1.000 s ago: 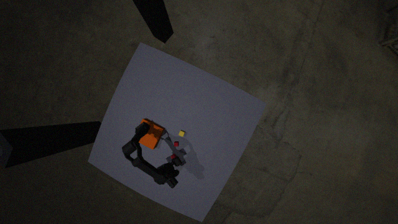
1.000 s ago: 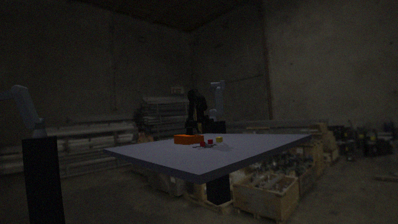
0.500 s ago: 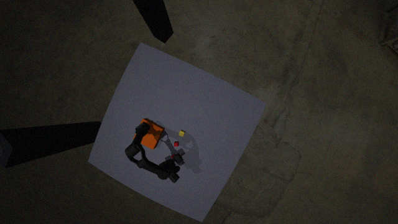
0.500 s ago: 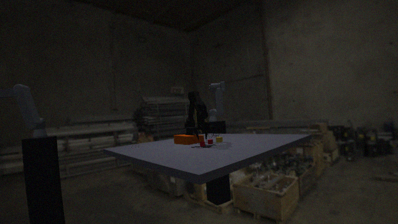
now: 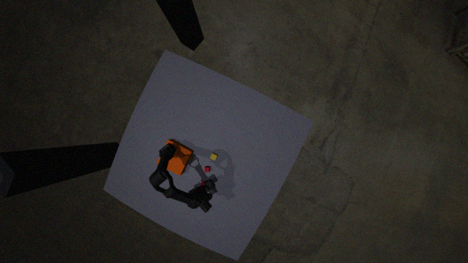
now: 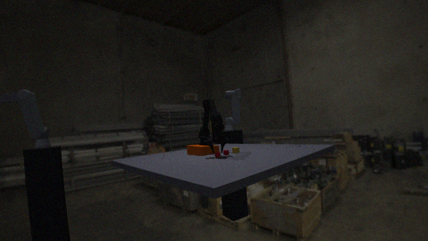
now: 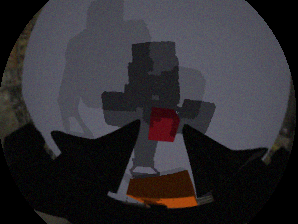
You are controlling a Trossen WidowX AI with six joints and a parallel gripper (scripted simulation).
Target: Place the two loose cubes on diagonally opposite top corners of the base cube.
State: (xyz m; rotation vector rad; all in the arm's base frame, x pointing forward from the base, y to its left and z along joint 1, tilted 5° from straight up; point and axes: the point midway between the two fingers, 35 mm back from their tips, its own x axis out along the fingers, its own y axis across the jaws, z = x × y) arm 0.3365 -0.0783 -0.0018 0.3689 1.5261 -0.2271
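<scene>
Now: gripper tip 21 cm to the right of the yellow cube, 7 cm past it and 1 cm above it.
</scene>
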